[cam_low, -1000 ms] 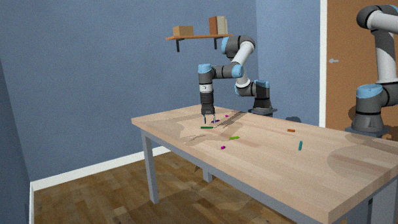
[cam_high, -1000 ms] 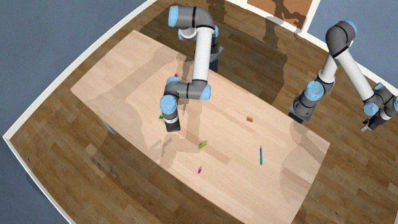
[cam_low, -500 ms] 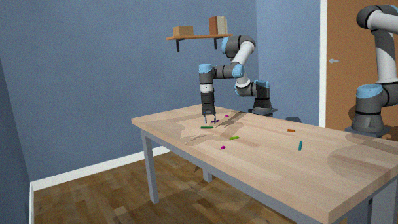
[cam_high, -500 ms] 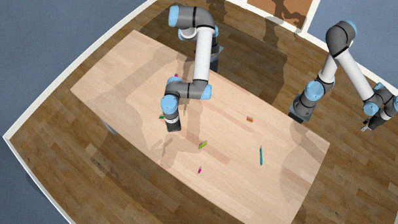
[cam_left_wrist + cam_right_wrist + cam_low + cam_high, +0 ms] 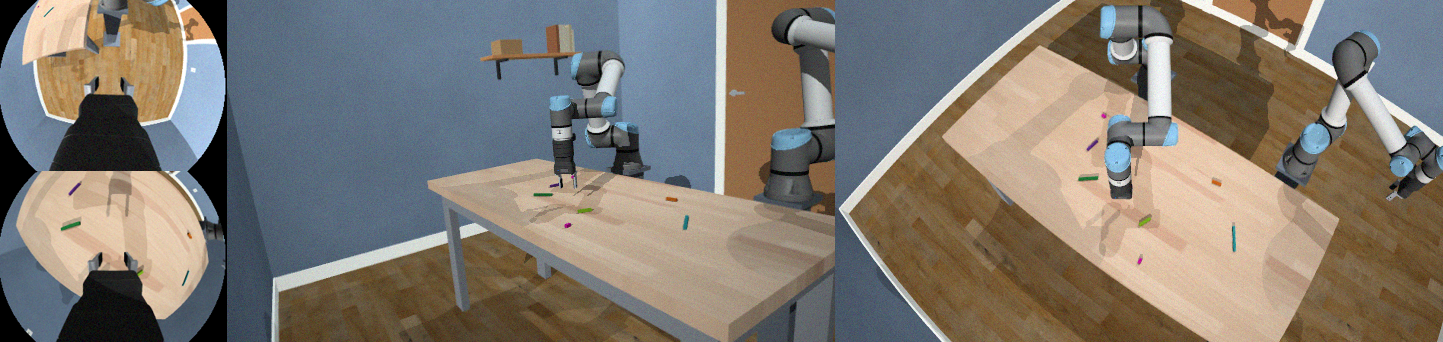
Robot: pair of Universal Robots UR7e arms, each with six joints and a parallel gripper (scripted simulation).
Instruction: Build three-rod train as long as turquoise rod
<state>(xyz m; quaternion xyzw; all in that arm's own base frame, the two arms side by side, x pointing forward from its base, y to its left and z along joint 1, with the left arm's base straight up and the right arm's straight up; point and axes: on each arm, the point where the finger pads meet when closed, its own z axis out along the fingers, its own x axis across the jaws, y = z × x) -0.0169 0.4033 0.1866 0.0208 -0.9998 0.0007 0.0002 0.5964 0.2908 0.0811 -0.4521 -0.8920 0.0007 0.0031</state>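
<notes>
My right hand is 120 mm to the right of the lime rod, 80 mm above it and 20 mm short of it. Also, from my right hand: green rod (170 mm to the right, 80 mm below, 10 mm ahead); orange rod (280 mm behind, 250 mm to the left, 80 mm below); purple rod (260 mm to the right, 120 mm behind, 80 mm below).
</notes>
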